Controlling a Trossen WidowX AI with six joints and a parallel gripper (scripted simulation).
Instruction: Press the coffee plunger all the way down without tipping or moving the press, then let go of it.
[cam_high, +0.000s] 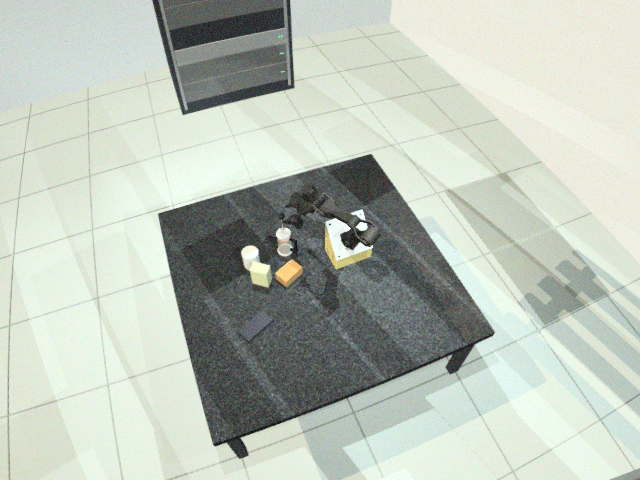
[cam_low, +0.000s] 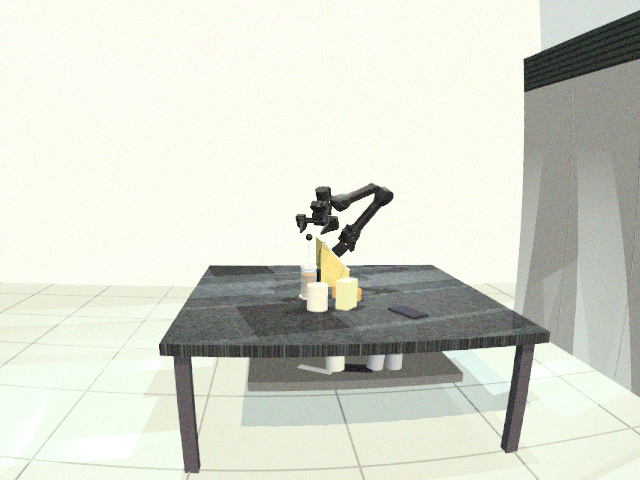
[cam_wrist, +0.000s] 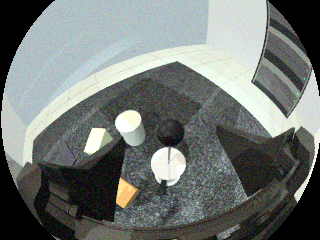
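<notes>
Right now my gripper tip is 14 cm above the coffee press and 1 cm to the right of it. The rest, counted from my gripper tip: pale yellow block (21 cm below, 18 cm ahead, 11 cm to the left); orange block (24 cm below, 15 cm to the left, 6 cm ahead).
</notes>
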